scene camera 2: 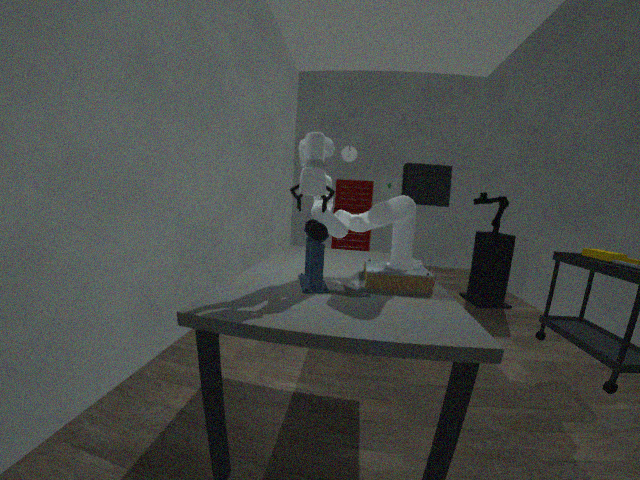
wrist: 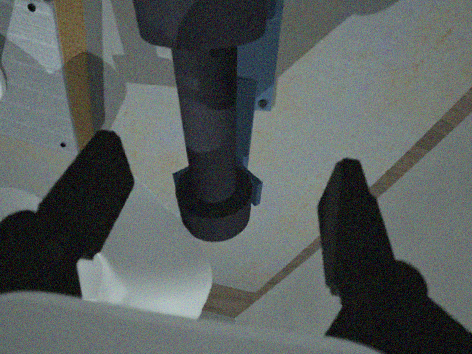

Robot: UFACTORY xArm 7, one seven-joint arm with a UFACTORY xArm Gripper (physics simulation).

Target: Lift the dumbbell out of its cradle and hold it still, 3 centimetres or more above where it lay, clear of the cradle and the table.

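Places are measured from the arm's base along level axes (x up, y back, z right), in metres.
Where they show: gripper, fingertip midpoint: (scene camera 2: 311, 211) (wrist: 225, 169); arm's base, link origin: (scene camera 2: 400, 267).
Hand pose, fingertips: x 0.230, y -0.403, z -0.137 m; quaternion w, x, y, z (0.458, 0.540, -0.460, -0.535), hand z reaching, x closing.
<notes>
Each offset is from my fingertips to the top centre of the thing. Level surfaces: height alone.
The dark dumbbell @[dx -0.036, dy +0.016, dz +0.031 m] (scene camera 2: 316, 230) (wrist: 207, 125) rests on the tall blue cradle @[dx -0.078, dy +0.016, dz +0.031 m] (scene camera 2: 314, 260) (wrist: 257, 65), which stands on the table. In the wrist view one weight is near at the top edge and the other is farther off near the middle; the bar runs between them. In the scene view its near end hides the rest. My gripper (scene camera 2: 311, 206) (wrist: 225, 169) is open and empty, its fingers pointing down. It is above the dumbbell in the scene view, apart from it. In the wrist view the far weight shows between the two fingers.
The table @[dx -0.295 m] (scene camera 2: 403, 330) (wrist: 320, 135) bears the arm's base on a wooden-sided block (scene camera 2: 399, 284) (wrist: 75, 75), right of the cradle in the scene view. A wall stands left of the table. A cart (scene camera 2: 594, 262) and a black pedestal (scene camera 2: 491, 268) with a small arm stand off to the right.
</notes>
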